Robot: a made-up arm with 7 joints. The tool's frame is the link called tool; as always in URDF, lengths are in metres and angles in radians. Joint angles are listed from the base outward.
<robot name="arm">
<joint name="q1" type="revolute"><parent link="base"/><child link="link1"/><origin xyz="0 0 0.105"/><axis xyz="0 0 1"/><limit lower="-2.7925" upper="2.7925"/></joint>
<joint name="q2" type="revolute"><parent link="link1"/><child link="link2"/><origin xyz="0 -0.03 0.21"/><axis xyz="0 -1 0"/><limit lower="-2.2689" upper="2.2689"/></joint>
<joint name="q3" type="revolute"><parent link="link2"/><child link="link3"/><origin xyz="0 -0.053 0.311"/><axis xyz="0 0 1"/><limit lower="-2.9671" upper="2.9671"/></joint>
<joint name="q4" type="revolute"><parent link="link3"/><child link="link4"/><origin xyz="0.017 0.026 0.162"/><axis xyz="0 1 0"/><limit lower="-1.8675" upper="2.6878"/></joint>
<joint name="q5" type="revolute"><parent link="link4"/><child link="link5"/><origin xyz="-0.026 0.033 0.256"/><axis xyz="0 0 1"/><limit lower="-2.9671" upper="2.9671"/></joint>
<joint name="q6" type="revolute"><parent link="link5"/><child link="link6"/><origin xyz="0 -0.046 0.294"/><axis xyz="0 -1 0"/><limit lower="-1.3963" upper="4.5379"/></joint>
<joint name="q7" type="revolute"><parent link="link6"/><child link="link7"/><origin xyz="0.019 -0.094 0.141"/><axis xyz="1 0 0"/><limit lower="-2.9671" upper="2.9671"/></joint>
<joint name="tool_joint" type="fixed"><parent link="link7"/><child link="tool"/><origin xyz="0 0 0" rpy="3.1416 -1.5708 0"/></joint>
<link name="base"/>
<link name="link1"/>
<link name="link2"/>
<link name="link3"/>
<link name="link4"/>
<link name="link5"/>
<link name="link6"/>
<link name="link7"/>
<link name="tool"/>
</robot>
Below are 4 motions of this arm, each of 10 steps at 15 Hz.
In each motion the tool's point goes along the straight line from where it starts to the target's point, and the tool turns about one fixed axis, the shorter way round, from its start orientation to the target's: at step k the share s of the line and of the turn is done. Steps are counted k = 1, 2, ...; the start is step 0. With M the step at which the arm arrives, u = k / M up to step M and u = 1 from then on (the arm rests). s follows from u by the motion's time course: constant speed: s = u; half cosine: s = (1 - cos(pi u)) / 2; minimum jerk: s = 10 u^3 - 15 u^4 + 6 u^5.
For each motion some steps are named. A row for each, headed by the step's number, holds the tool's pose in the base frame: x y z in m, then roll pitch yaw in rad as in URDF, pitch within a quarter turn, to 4 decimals.
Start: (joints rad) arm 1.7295 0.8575 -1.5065 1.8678 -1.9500 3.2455 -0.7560
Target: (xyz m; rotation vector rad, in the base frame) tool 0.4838 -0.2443 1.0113 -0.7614 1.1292 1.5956
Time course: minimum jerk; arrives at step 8
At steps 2, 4, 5, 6, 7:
2: 0.5568 -0.2031 0.7785 0.9806 0.6161 -3.0958
4: 0.5245 -0.2213 0.8815 0.9491 0.8377 2.8647
5: 0.5062 -0.2316 0.9398 0.8735 0.9553 2.6350
6: 0.4922 -0.2395 0.9844 0.7725 1.0350 2.4200
7: 0.4851 -0.2436 1.0071 0.7028 1.0702 2.2932

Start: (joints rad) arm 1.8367 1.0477 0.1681 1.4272 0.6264 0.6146 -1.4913
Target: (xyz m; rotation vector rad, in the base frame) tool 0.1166 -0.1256 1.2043 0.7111 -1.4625 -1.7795
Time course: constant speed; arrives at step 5
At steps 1, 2, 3, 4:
1: 0.1000 -0.1247 1.1994 1.3550 -0.1479 -2.1983
2: 0.1042 -0.1249 1.2006 1.3571 -0.1172 -2.2002
3: 0.1083 -0.1251 1.2018 1.3592 -0.0865 -2.2020
4: 0.1125 -0.1254 1.2031 1.3612 -0.0558 -2.2038

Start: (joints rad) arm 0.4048 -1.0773 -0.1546 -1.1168 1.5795 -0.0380 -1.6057
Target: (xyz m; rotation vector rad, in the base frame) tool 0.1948 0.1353 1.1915 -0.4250 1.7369 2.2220
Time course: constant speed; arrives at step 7
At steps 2, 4, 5, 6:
2: 0.3732 0.2413 1.1982 1.6408 0.1891 -2.8857
4: 0.3018 0.1989 1.1955 1.5225 0.2897 -2.9959
5: 0.2661 0.1777 1.1942 1.4578 0.3348 -3.0567
6: 0.2305 0.1565 1.1928 1.3892 0.3760 -3.1215

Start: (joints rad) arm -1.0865 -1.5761 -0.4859 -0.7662 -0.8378 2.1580 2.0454
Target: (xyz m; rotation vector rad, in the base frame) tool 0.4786 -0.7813 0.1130 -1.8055 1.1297 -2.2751
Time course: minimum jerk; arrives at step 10
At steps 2, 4, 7, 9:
2: 0.4855 -0.5250 0.6703 -0.2800 -0.9817 -2.7977
4: 0.4836 -0.5956 0.5168 -0.5910 -1.0214 -2.6488
7: 0.4798 -0.7369 0.2095 -1.2542 -1.0160 -2.3078
9: 0.4787 -0.7790 0.1181 -1.4400 -0.9927 -2.2185

